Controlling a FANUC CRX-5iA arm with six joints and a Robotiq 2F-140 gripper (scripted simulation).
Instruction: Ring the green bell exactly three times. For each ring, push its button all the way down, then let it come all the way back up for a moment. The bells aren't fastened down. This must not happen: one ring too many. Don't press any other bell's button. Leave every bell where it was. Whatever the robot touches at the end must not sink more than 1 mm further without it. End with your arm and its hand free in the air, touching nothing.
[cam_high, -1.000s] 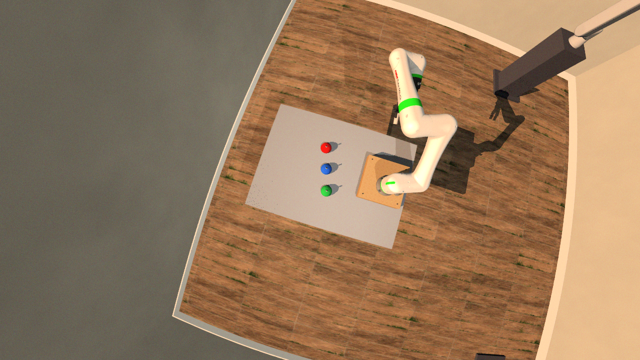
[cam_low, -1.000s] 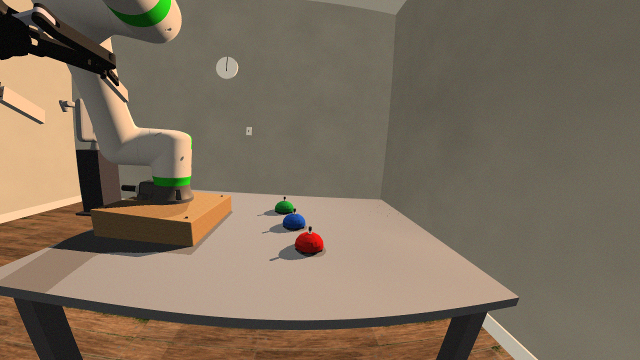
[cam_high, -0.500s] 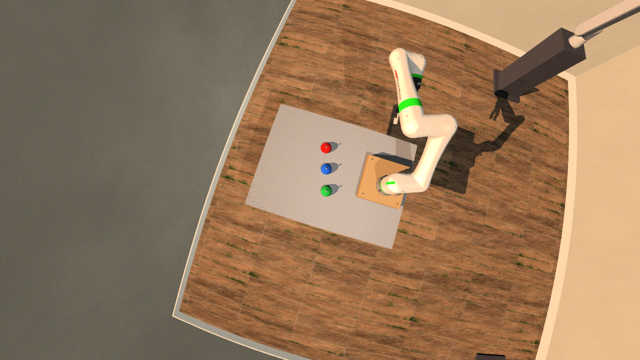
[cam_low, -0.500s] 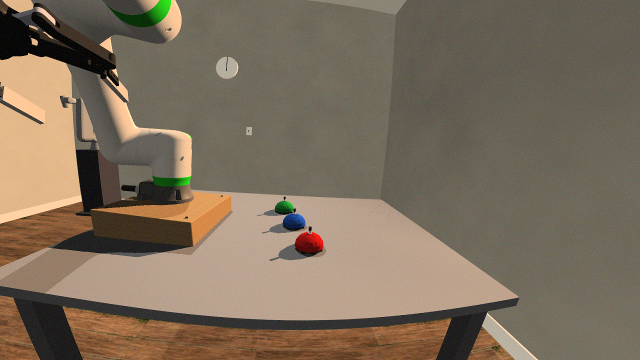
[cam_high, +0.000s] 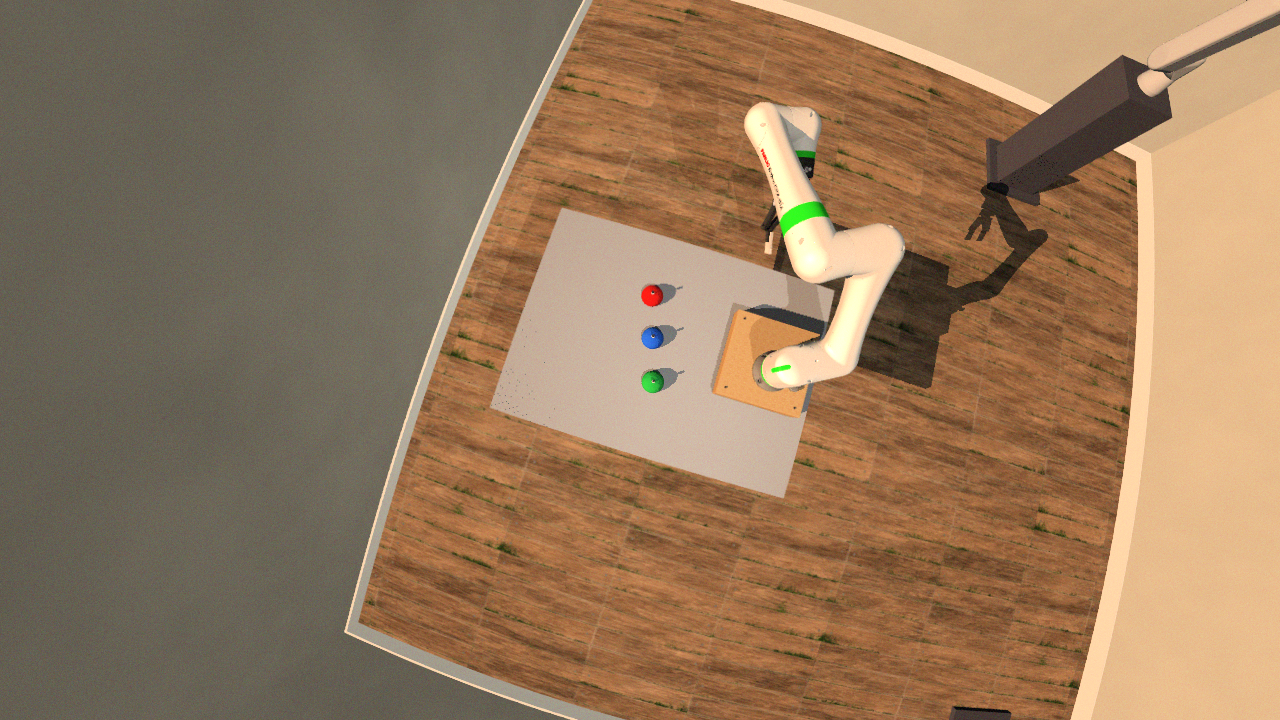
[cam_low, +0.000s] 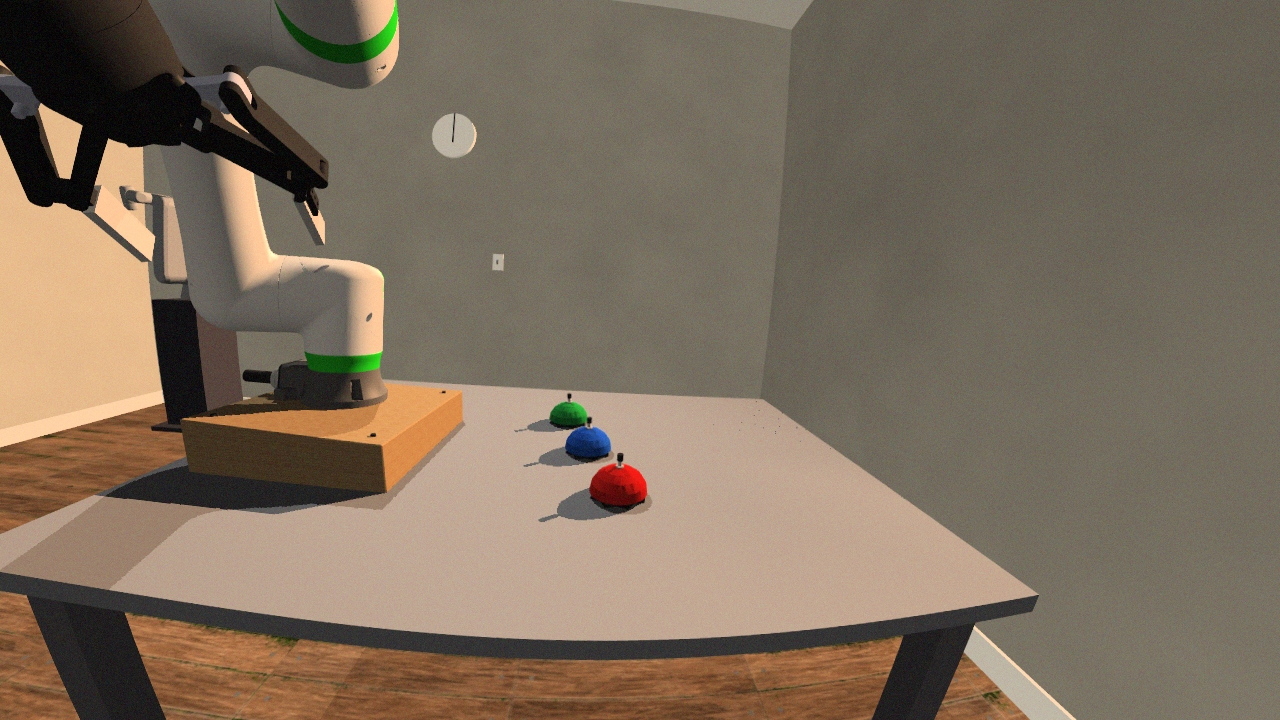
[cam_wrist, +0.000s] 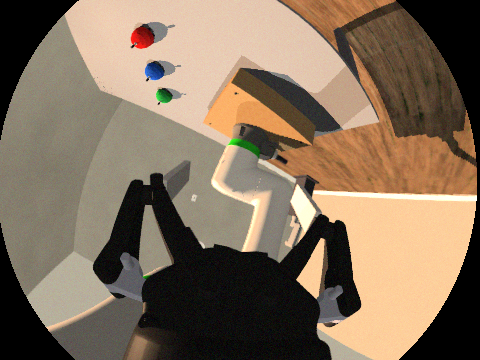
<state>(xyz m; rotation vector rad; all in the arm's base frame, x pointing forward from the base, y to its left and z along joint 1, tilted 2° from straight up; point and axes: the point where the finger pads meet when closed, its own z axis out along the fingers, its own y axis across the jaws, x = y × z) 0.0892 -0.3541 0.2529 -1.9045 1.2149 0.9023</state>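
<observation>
Now: the green bell 480 mm to the left of my hand, 320 mm ahead of it and 290 mm below it. From my hand the other things lie so: blue bell (360 mm ahead, 320 mm to the left, 290 mm below); then red bell (400 mm ahead, 290 mm below, 150 mm to the left).
</observation>
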